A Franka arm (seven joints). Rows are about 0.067 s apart.
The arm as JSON. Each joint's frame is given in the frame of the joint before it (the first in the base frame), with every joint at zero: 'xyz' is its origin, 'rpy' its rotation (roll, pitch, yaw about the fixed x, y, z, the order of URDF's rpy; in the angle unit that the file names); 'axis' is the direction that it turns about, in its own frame. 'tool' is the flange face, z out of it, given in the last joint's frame.
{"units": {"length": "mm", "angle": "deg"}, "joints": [
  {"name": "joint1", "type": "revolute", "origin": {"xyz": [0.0, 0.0, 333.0], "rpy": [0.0, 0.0, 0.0]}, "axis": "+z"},
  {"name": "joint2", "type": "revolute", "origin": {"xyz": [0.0, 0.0, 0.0], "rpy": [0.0, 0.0, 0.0]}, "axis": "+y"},
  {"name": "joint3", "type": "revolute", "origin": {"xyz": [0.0, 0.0, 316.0], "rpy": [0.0, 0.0, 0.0]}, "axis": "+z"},
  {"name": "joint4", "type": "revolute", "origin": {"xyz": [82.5, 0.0, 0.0], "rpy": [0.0, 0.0, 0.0]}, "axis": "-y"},
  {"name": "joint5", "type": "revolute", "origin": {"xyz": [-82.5, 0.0, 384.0], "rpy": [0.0, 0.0, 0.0]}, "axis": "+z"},
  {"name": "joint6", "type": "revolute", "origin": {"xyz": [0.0, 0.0, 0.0], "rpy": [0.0, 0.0, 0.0]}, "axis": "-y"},
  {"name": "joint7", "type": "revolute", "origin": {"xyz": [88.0, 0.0, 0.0], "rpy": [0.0, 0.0, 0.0]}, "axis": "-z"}
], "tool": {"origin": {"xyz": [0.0, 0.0, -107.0], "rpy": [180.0, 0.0, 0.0]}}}
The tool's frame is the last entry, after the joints.
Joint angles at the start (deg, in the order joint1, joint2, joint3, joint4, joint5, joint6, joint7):
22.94 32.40 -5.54 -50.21 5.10 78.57 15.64
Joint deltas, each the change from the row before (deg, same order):
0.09 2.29 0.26 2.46 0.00 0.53 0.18
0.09 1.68 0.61 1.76 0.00 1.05 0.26
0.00 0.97 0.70 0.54 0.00 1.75 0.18
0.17 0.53 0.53 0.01 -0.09 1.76 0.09
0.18 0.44 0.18 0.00 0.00 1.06 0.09
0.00 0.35 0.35 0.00 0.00 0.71 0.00
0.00 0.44 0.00 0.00 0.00 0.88 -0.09
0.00 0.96 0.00 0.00 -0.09 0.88 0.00
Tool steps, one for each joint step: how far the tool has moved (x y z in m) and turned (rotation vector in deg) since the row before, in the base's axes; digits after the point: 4 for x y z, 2 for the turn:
0.0075 0.0076 -0.0077 0.18 -0.66 0.24
0.0053 0.0091 -0.0054 0.58 -0.96 0.38
0.0045 0.0076 -0.0053 0.79 -1.08 0.33
0.0028 0.0074 -0.0040 0.63 -1.06 0.40
0.0020 0.0047 -0.0039 0.31 -0.53 0.18
0.0014 0.0034 -0.0034 0.32 -0.25 0.24
0.0030 0.0012 -0.0042 0.15 -0.42 0.04
0.0047 0.0017 -0.0109 -0.14 0.03 -0.06

